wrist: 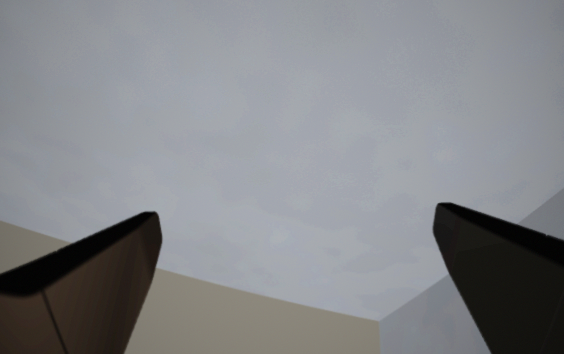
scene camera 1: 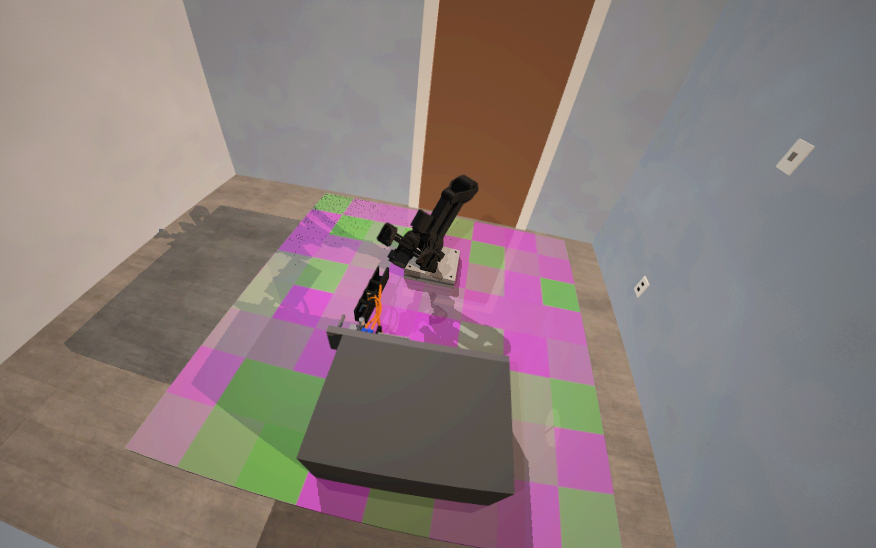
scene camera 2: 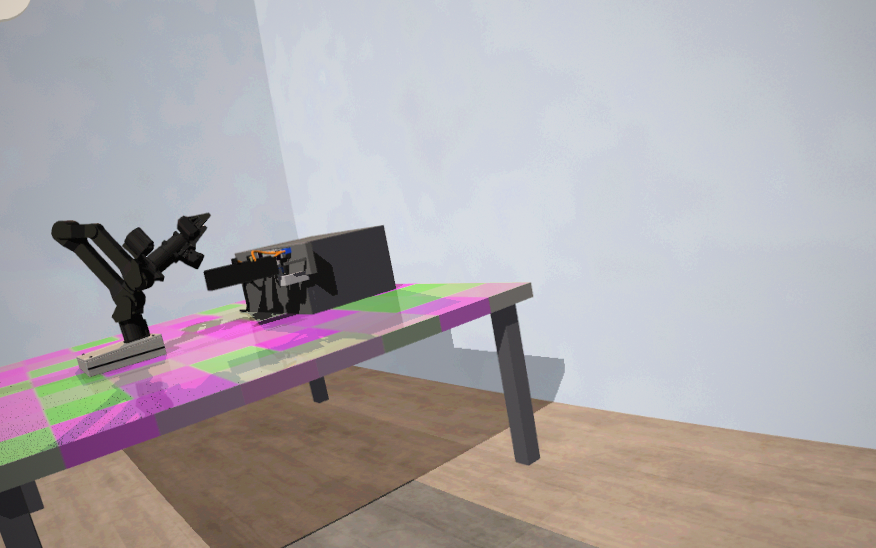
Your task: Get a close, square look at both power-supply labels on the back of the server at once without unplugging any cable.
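Where they show: gripper, fingertip midpoint: (wrist: 298, 222) (scene camera 1: 403, 252) (scene camera 2: 207, 220); arm's base at its link origin: (scene camera 2: 136, 339).
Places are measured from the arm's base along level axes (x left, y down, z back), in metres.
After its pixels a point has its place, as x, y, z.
Note:
The server (scene camera 1: 413, 413) @[0.080, -0.159, -0.638] (scene camera 2: 354, 268) @[-0.136, -0.049, -0.642] is a dark grey box on the table, its back towards the arm. Orange cables (scene camera 1: 376, 308) @[-0.097, -0.130, -0.358] (scene camera 2: 258, 253) and a long black bar (scene camera 1: 368, 300) @[-0.126, -0.140, -0.344] (scene camera 2: 232, 274) @[-0.149, -0.118, -0.259] stick out from its back on one side. Black cables (scene camera 2: 264, 297) @[0.137, -0.003, -0.448] hang behind it. The power-supply labels cannot be made out in either scene view, and the server does not show in the wrist view. My gripper (wrist: 298, 222) @[-0.049, -0.274, -0.256] is open and empty. It is raised above the table behind the server, apart from it, and tilted upward.
The arm's pale base plate (scene camera 1: 452, 274) @[0.100, 0.005, -0.012] (scene camera 2: 122, 359) @[-0.092, 0.028, 0.064] stands on the checkered pink and green table (scene camera 1: 574, 445) @[0.558, 0.048, -0.561] (scene camera 2: 361, 358) @[-0.644, 0.080, -0.315]. A brown door (scene camera 1: 503, 96) is behind the arm. The wrist view shows a mottled blue-grey surface (wrist: 280, 125) meeting a beige one (wrist: 250, 320) at a corner.

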